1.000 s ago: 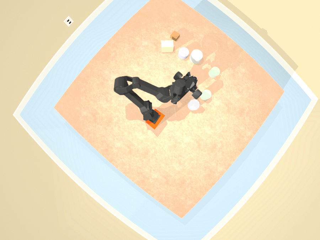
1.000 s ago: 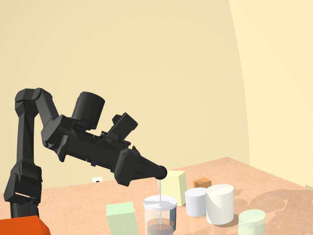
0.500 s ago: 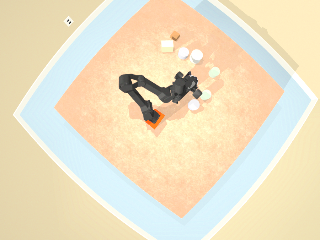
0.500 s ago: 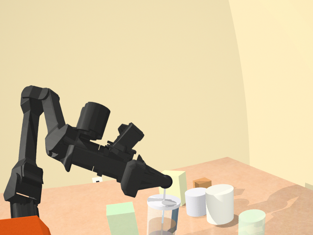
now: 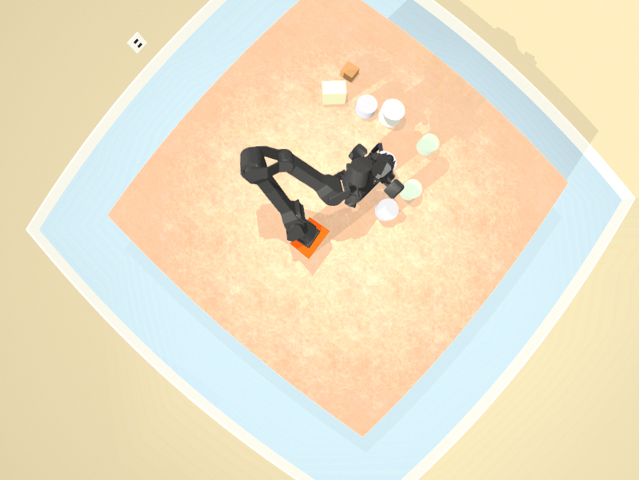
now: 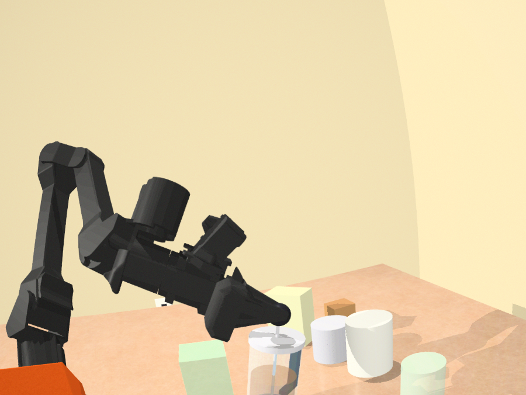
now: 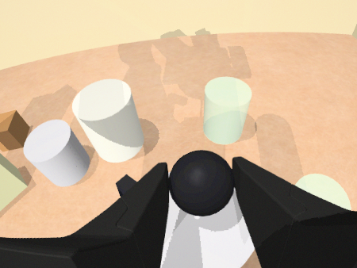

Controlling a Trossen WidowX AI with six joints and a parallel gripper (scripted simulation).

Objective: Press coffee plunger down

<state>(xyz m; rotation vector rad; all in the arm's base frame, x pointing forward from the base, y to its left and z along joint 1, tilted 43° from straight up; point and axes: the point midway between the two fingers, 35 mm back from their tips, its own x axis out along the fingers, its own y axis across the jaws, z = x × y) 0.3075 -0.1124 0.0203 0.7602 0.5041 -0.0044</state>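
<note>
The coffee press lies 1 cm behind my gripper tip, 2 cm to the left of it and 9 cm below it. Round my gripper tip: pale green block (11 cm behind, 3 cm to the left, 11 cm below); then pale yellow box (12 cm ahead, 28 cm to the left, 12 cm below).
</note>
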